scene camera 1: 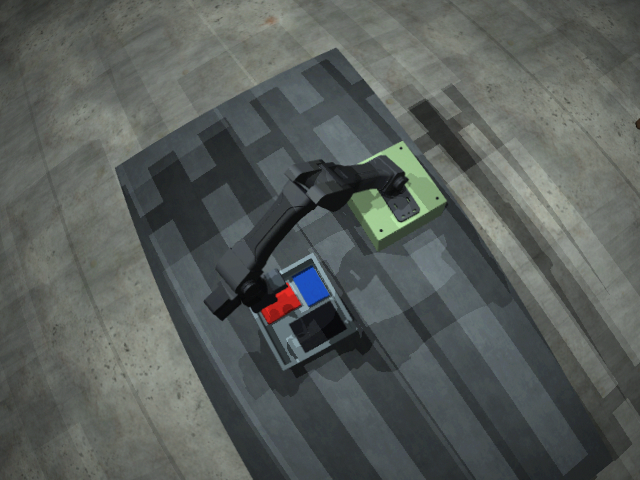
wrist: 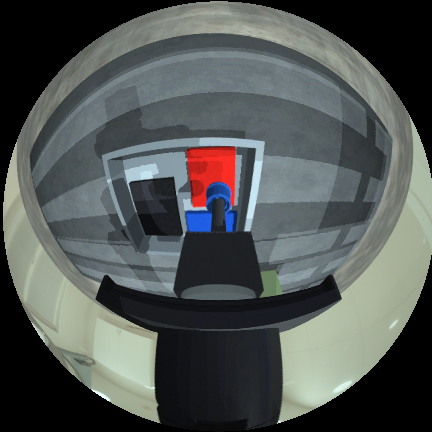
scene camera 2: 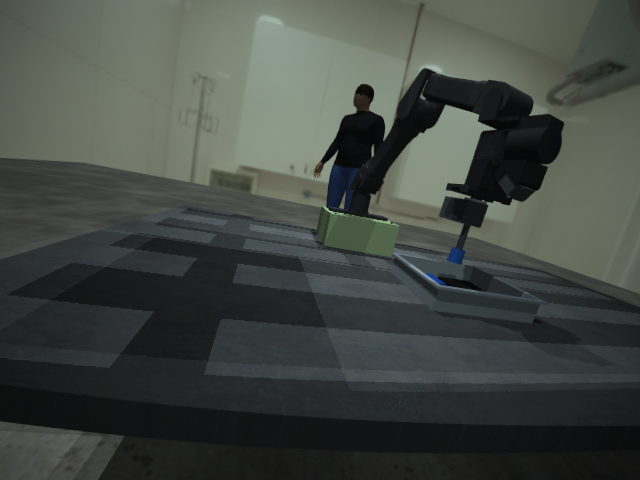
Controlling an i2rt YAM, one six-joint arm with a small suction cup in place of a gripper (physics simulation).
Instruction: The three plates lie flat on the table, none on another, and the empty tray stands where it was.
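Observation:
A grey tray stands on the table with three plates inside it. The red plate lies beside the blue plate. The black plate lies apart from them in the tray. The plates lie flat, none on another. My gripper's blue suction cup is open, with nothing on it. It hangs over the tray, near the red plate's edge in the wrist view. In scene camera 1 the arm hides the cup.
The arm's base stands on a green block beside the tray on the dark table. A person stands behind the block in scene camera 2.

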